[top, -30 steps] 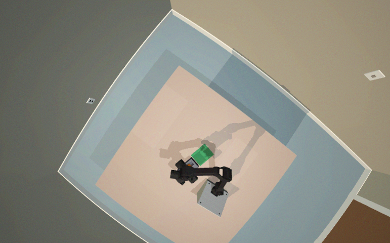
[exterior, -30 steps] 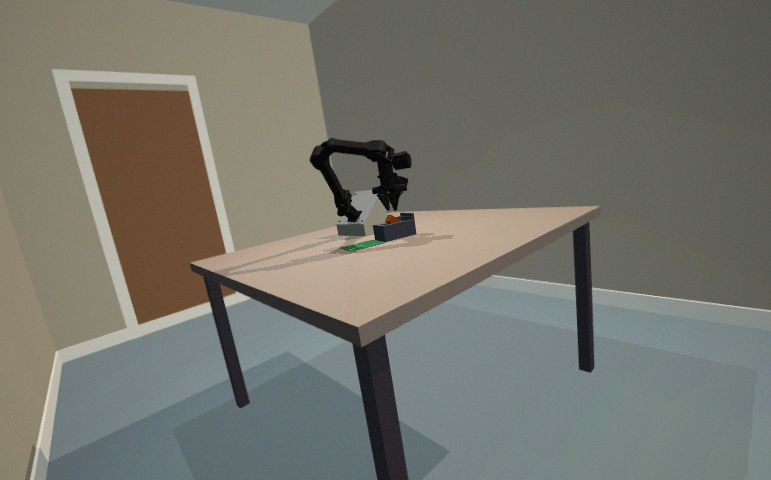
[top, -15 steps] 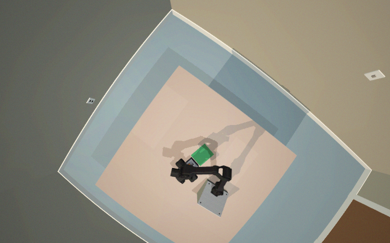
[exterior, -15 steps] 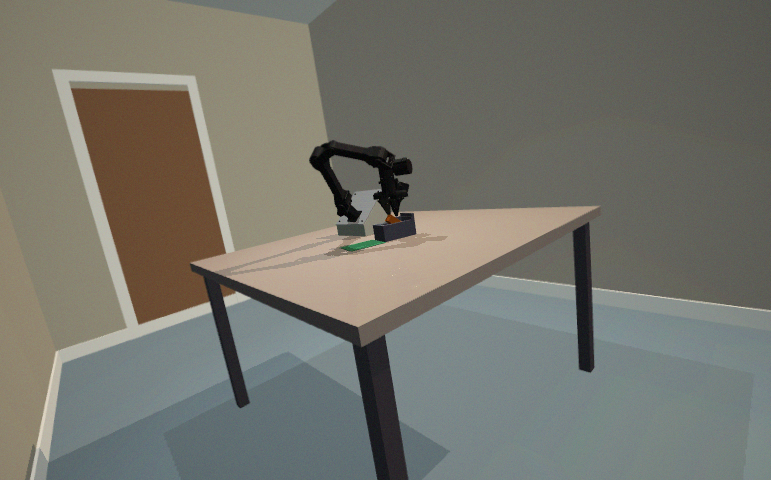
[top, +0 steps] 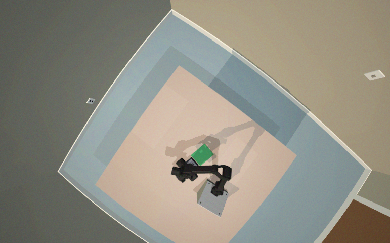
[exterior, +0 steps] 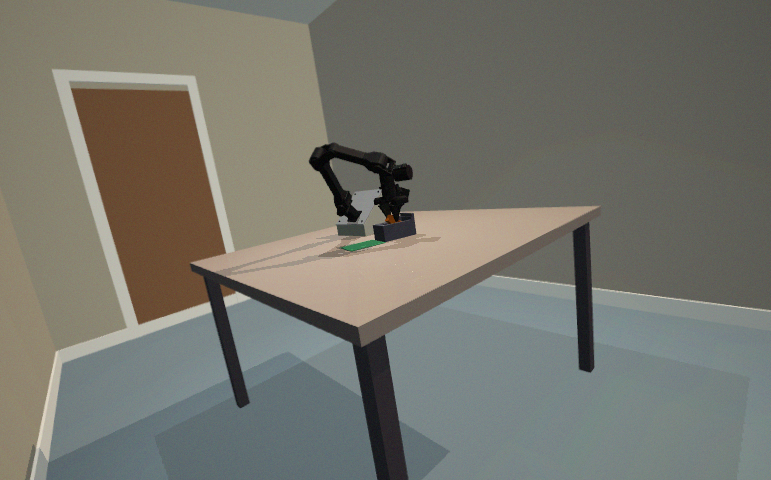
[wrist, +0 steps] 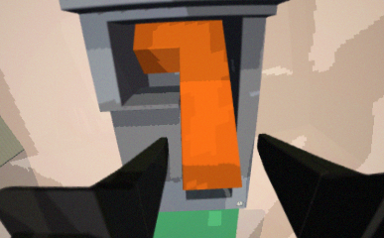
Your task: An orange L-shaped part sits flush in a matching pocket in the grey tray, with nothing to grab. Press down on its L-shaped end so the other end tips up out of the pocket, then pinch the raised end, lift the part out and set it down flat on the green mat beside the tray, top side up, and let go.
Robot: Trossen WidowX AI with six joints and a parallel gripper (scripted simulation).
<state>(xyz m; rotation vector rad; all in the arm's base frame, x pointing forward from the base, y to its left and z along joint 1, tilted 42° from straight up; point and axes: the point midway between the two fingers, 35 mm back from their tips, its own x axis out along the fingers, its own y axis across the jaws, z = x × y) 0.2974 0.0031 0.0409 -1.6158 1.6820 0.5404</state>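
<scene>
The orange L-shaped part is 4 cm to the left of my gripper tip, 3 cm below it and 1 cm behind it. From my gripper tip the other things lie so: green mat 14 cm to the right, 8 cm below, 5 cm behind.
</scene>
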